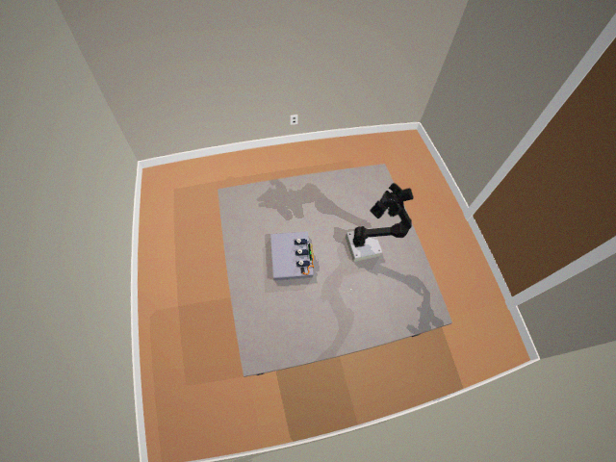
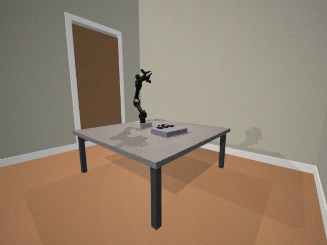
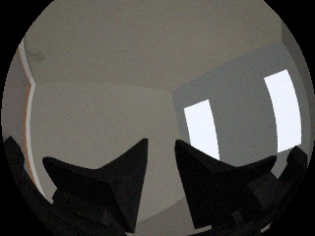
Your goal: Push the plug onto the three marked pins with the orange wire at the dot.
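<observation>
Now: gripper tip 600 mm above the green band, 270 mm short of it and 90 mm to the left of it. From my gripper tip the other things lie so: grey printed holder: 650 mm below, 430 mm ahead, 120 mm to the right.
</observation>
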